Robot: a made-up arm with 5 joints.
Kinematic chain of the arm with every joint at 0, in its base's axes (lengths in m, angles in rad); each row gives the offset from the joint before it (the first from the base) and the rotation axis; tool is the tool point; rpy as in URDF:
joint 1: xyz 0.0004 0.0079 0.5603 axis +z
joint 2: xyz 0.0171 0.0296 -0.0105 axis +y
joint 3: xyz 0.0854 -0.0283 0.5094 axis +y
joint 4: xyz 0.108 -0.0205 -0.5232 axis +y
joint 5: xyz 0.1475 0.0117 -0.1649 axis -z
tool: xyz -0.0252 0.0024 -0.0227 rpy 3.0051 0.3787 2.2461
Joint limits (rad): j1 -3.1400..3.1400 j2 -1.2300..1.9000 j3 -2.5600..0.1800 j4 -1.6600..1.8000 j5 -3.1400..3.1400
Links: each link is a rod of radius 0.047 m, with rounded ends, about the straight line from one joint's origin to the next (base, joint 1, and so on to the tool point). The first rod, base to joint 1, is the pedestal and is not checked.
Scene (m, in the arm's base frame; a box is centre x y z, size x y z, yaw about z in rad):
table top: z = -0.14
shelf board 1: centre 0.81 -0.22 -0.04 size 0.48 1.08 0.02 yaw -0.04
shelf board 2: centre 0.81 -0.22 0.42 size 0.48 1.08 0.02 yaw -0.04
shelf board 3: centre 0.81 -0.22 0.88 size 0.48 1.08 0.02 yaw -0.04
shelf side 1: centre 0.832 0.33 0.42 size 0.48 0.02 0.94 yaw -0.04
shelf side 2: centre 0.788 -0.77 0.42 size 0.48 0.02 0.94 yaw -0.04
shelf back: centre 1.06 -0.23 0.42 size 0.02 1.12 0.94 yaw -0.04
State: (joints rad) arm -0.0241 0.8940 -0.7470 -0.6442 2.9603
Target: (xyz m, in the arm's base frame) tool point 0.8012 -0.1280 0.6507
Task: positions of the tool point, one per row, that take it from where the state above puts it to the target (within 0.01 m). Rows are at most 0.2 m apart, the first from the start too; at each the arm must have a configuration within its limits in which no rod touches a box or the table.
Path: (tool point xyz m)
1: 0.5863 -0.0082 0.1714
2: 0.4280 -0.0027 0.1864
3: 0.4748 -0.0465 0.3480
4: 0.4600 -0.0876 0.5094
5: 0.3906 -0.1116 0.6507
6: 0.5321 -0.1295 0.6548
7: 0.6701 -0.1349 0.6548
8: 0.8012 -0.1280 0.6507

